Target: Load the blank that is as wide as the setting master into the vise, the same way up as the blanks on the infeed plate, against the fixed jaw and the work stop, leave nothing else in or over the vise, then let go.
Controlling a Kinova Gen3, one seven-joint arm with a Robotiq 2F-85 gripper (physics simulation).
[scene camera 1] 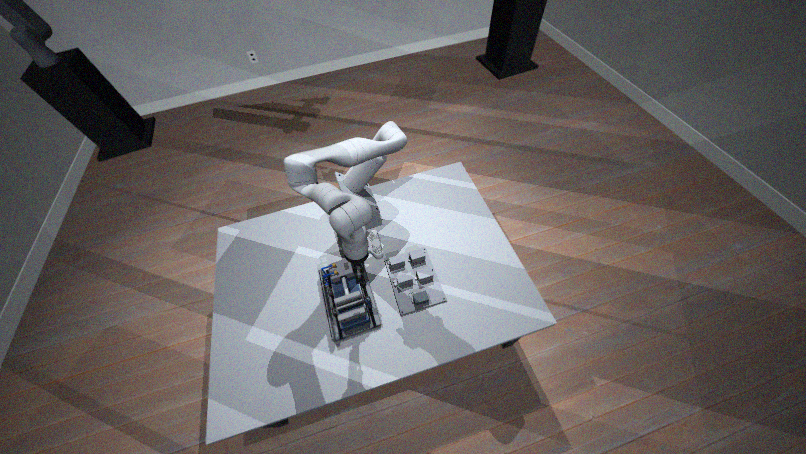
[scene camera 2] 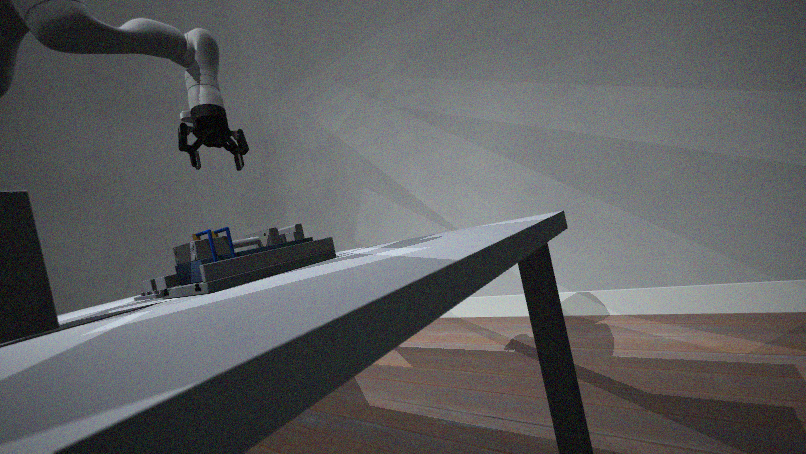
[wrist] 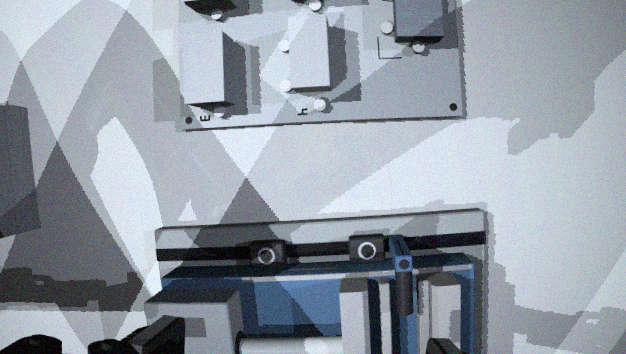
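Observation:
My gripper is open and empty, high above the vise. The moving jaw and the fixed jaw stand apart. Thin light strips show between them, and no block shows in the visible part of the gap. The work stop reaches over the gap. The infeed plate carries light blanks, among them one by mark 3 and one by mark 4. A darker block, possibly the setting master, sits near an L mark.
Blue pipes with yellow caps rise at one end of the vise, beside its grey housing. A dark grey upright block stands at the left edge of the wrist view. Vise and plate lie side by side on the white table.

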